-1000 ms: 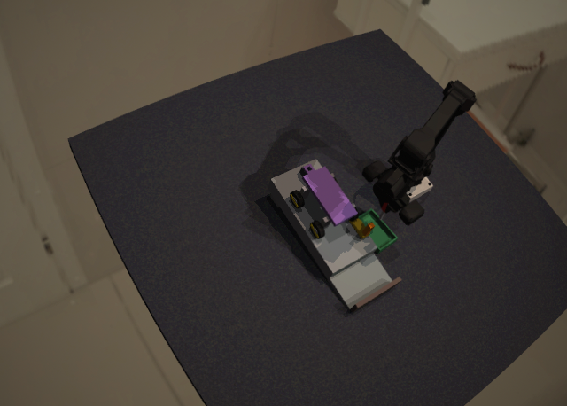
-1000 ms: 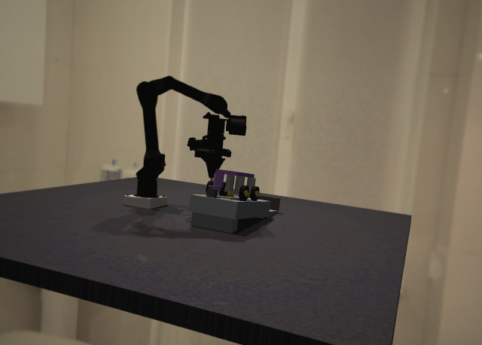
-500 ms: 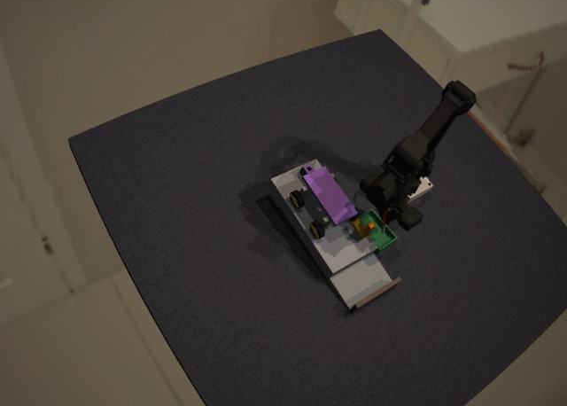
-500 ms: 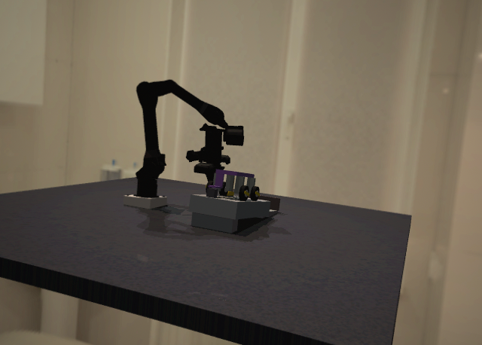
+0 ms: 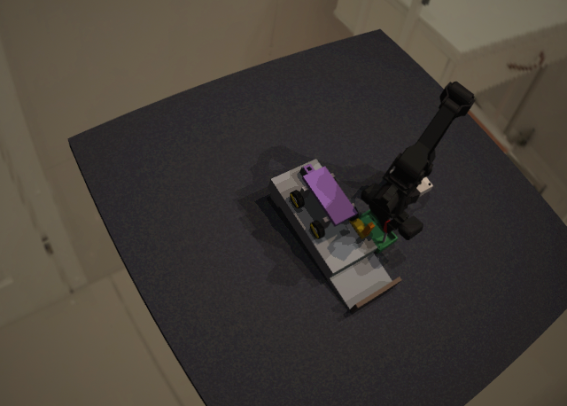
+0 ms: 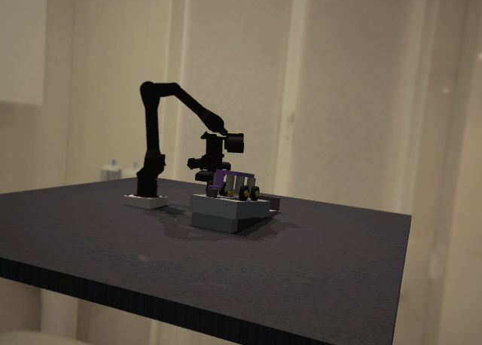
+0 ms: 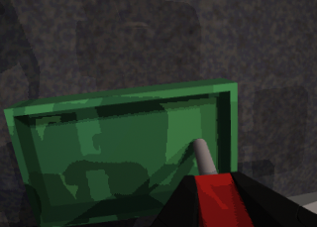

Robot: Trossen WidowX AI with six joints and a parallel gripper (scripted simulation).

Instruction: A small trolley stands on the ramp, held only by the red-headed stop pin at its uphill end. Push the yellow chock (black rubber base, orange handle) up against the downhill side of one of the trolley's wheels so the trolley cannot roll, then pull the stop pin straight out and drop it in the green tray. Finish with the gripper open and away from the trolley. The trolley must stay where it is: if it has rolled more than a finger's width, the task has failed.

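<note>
Right now my gripper tip is 60 mm above the green tray, 30 mm to the left of it and 10 mm short of it. The rest, counted from my gripper tip: grey ramp (150 mm ahead, 100 mm to the right); red-headed stop pin (right at my gripper tip); yellow chock (80 mm ahead, 30 mm above, 20 mm to the right).
</note>
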